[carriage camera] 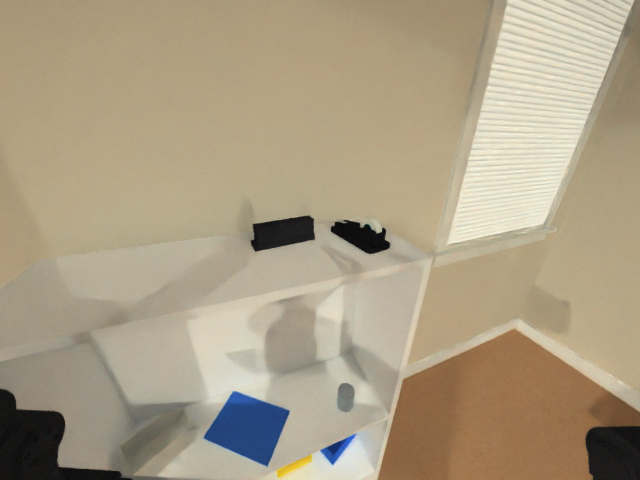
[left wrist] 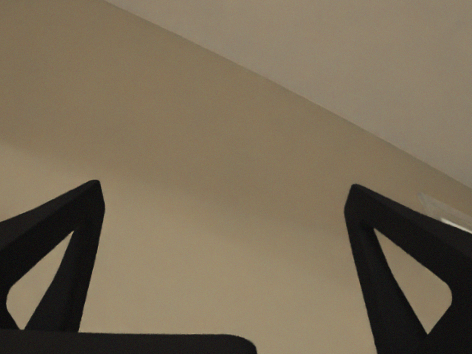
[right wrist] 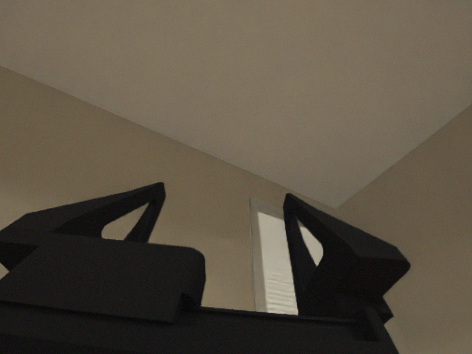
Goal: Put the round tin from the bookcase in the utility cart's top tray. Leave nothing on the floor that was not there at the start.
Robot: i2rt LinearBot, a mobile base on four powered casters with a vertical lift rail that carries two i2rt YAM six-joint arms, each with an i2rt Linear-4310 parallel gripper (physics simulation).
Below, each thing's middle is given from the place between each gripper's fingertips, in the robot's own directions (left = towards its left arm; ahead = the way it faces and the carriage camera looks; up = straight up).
Scene:
My left gripper is now 840 mm above the flat blue book [carriage camera: 250,427], 270 mm short of it and 120 mm to the left of it.
The flat blue book is 280 mm ahead of my right hand, 570 mm to the left of it and 850 mm below it.

